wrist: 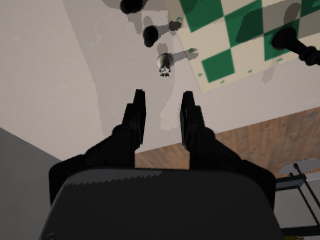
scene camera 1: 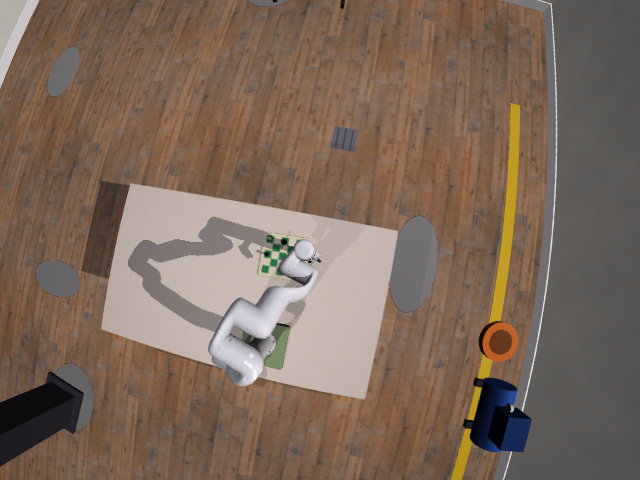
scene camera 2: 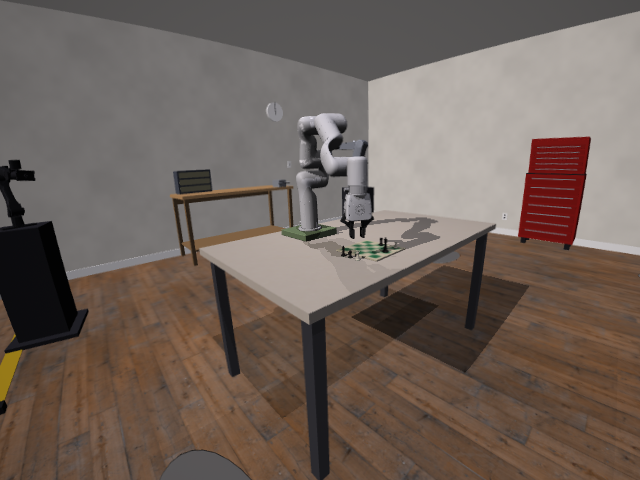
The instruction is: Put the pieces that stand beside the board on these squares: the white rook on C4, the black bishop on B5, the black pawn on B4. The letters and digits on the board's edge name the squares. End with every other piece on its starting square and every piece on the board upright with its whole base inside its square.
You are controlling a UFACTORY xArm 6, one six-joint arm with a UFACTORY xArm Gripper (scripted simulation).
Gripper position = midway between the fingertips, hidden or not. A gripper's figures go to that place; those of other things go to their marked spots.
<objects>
The gripper [scene camera 2: 357,237]: 108 cm from the lens. A chessboard [scene camera 2: 371,250] is 120 cm from the lens.
</objects>
